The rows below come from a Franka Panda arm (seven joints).
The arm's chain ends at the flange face. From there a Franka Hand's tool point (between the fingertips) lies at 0.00 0.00 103.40 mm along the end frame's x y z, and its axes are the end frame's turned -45 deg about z.
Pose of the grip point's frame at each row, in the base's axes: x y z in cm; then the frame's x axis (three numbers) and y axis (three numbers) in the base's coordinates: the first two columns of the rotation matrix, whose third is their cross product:
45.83, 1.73, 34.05, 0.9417, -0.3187, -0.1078, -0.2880, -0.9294, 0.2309
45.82, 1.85, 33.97, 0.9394, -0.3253, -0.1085, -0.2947, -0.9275, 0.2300
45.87, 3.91, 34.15, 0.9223, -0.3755, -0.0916, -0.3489, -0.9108, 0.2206
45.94, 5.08, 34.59, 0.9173, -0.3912, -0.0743, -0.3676, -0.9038, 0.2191
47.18, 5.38, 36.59, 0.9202, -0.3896, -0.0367, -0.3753, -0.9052, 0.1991
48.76, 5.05, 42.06, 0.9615, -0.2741, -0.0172, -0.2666, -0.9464, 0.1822
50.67, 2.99, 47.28, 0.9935, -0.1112, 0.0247, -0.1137, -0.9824, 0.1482
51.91, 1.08, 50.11, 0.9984, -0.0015, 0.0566, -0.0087, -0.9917, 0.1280
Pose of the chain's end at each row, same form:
47.63, 3.66, 44.05, 0.4622, -0.8825, 0.0870, -0.8695, -0.4318, 0.2395
47.63, 3.75, 43.97, 0.4559, -0.8859, 0.0859, -0.8726, -0.4258, 0.2394
47.59, 5.68, 44.19, 0.4055, -0.9096, 0.0912, -0.8989, -0.3785, 0.2208
47.52, 6.88, 44.65, 0.3887, -0.9157, 0.1024, -0.9086, -0.3625, 0.2075
48.33, 7.13, 46.71, 0.3853, -0.9156, 0.1148, -0.9161, -0.3646, 0.1667
49.44, 6.81, 52.22, 0.4914, -0.8630, 0.1167, -0.8684, -0.4754, 0.1410
50.59, 4.54, 57.50, 0.6221, -0.7733, 0.1223, -0.7829, -0.6160, 0.0873
51.33, 2.41, 60.35, 0.6998, -0.7023, 0.1305, -0.7121, -0.7002, 0.0505

